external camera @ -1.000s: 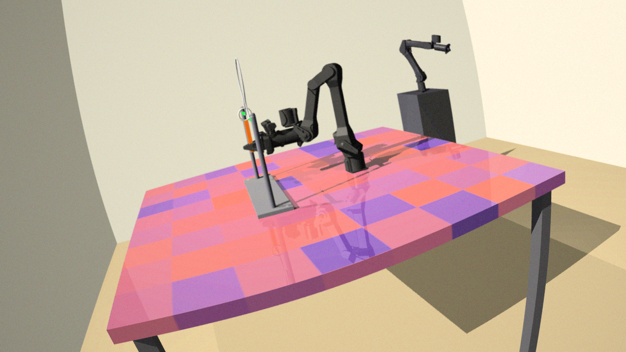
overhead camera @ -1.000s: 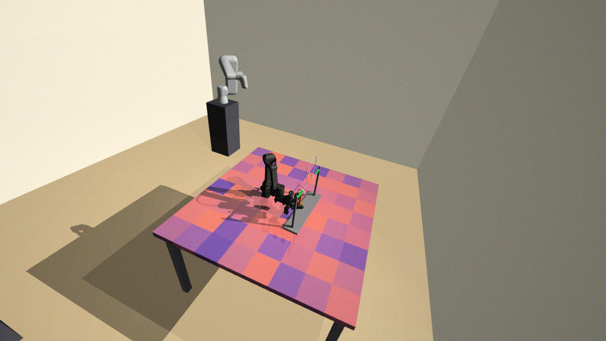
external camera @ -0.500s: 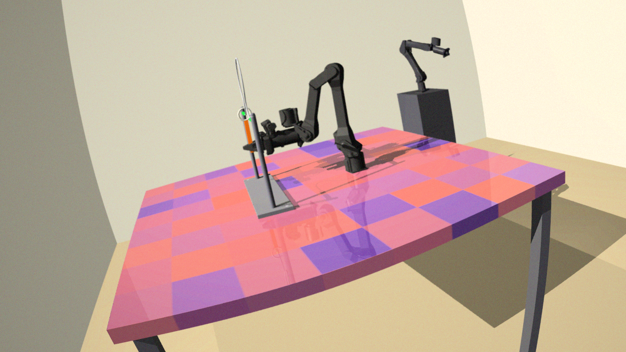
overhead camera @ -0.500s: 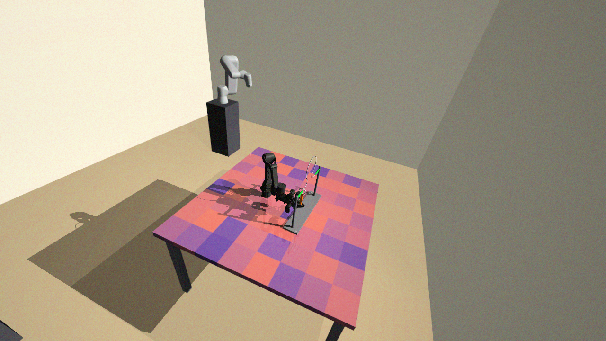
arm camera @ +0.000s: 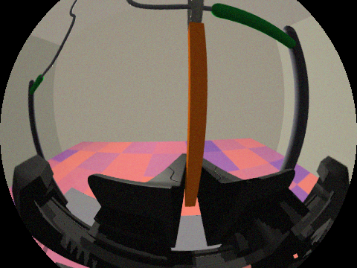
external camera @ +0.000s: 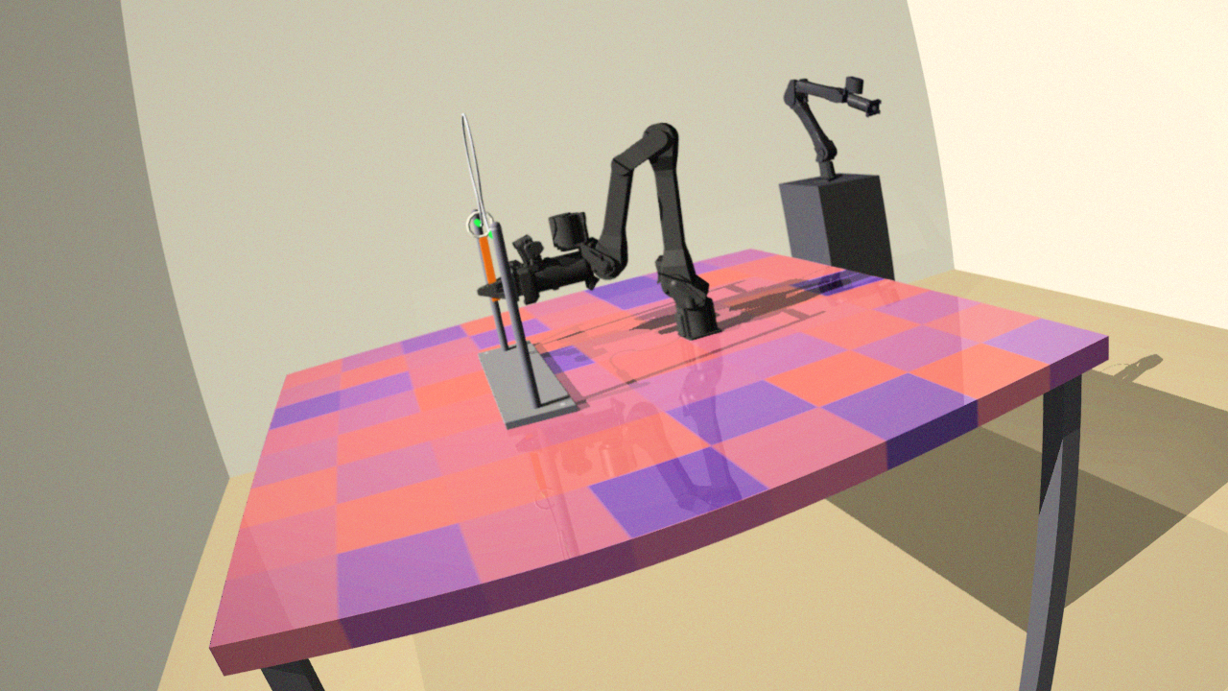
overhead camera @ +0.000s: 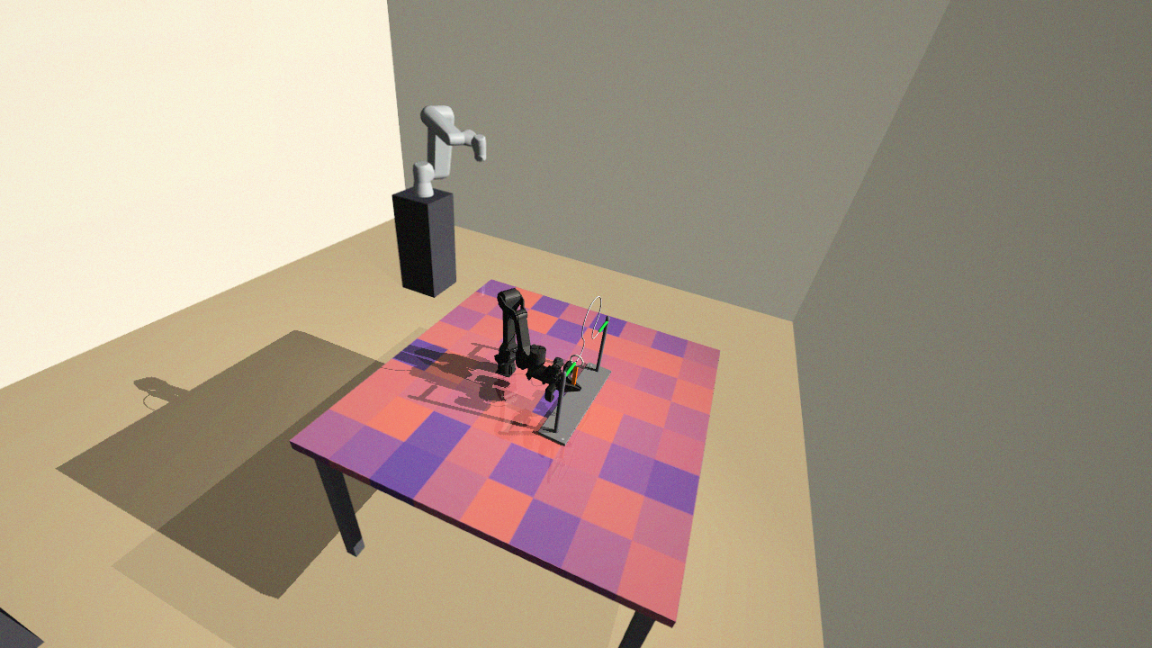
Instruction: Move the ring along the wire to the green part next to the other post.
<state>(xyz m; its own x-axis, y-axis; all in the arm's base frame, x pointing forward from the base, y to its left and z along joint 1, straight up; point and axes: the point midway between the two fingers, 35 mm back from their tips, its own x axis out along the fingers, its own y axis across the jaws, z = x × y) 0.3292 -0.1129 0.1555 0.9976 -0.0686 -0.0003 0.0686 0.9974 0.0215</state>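
Now: the ring with orange handle 3 cm behind my gripper tip and 8 cm above it.
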